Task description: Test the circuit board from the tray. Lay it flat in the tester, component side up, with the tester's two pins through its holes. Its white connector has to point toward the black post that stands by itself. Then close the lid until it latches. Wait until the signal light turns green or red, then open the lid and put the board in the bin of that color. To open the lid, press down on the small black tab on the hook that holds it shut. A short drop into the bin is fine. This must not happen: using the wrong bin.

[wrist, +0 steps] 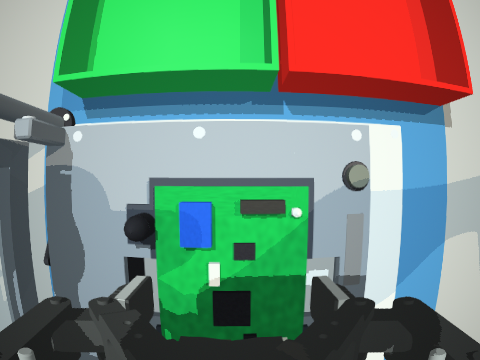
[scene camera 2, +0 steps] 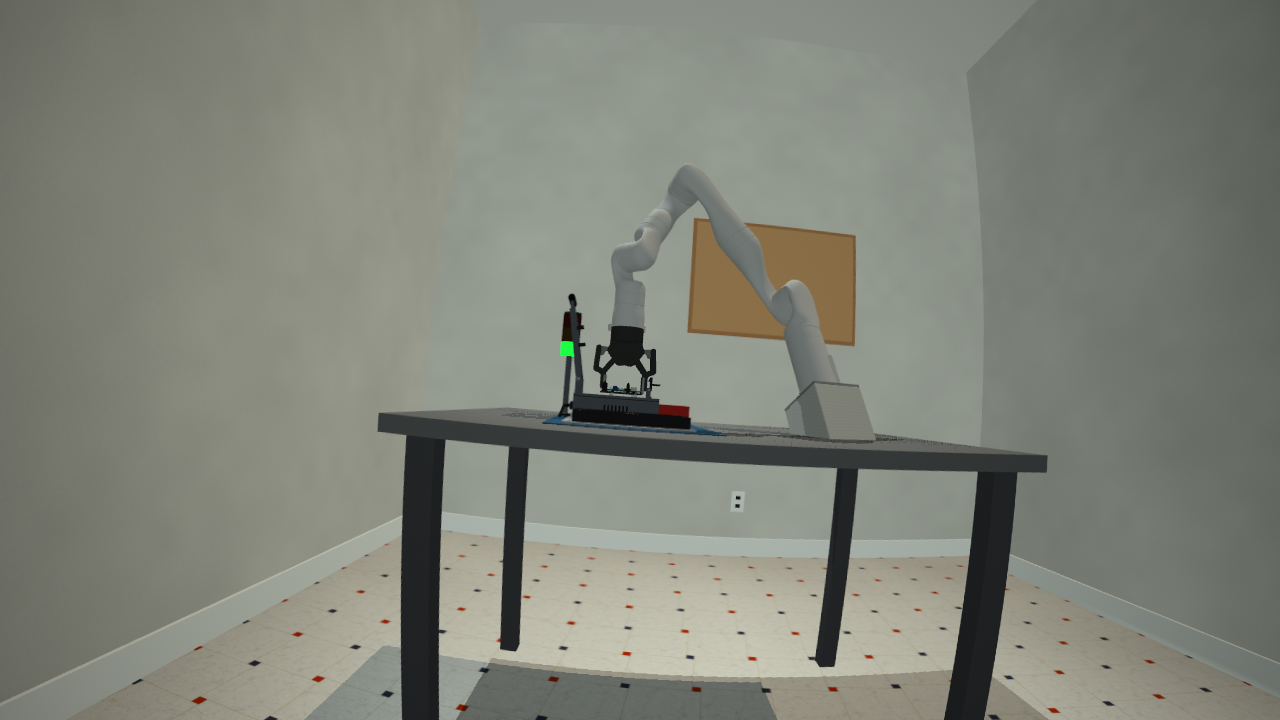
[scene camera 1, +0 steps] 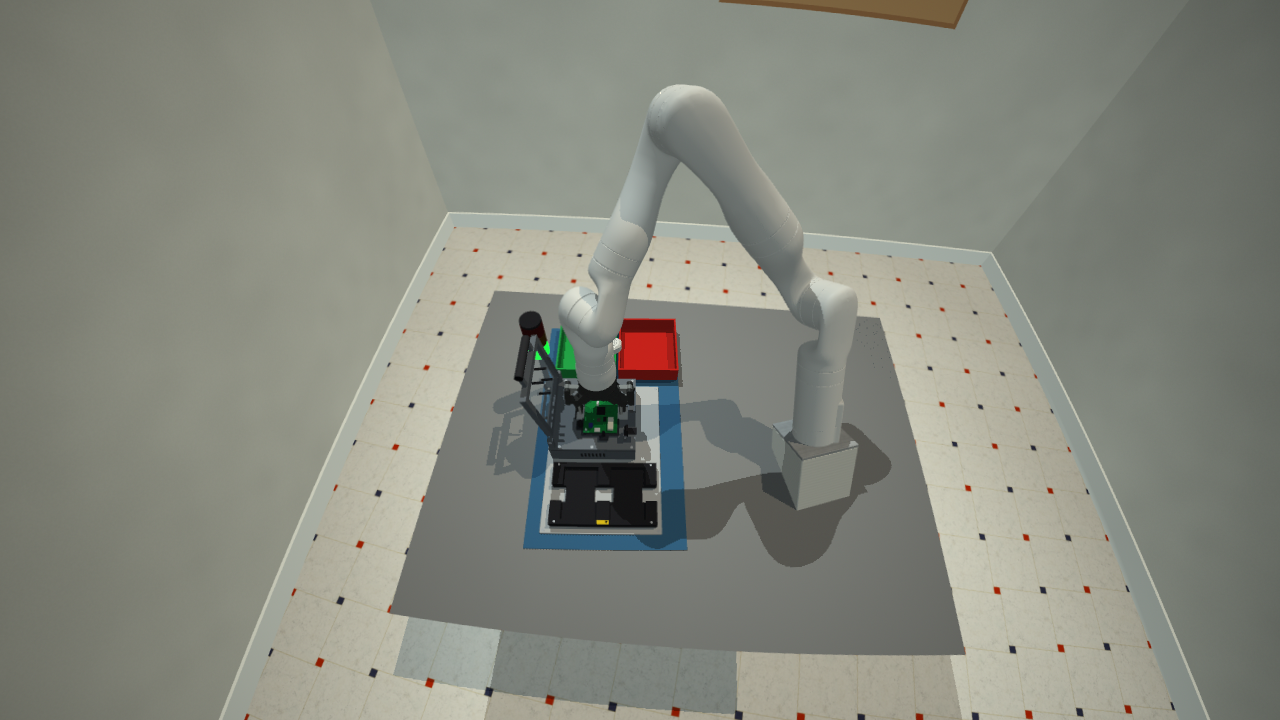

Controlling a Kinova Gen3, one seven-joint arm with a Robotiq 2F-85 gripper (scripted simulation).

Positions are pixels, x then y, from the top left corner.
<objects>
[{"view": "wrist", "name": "gripper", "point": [231,296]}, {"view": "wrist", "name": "green circuit board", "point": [231,260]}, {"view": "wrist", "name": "green bin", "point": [150,53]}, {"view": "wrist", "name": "red bin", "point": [359,50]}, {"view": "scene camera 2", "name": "gripper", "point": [622,392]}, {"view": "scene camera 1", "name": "gripper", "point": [601,410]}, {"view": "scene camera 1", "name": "green circuit board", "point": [599,416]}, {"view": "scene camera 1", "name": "red bin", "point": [649,346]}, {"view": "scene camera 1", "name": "tester lid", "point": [535,401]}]
</objects>
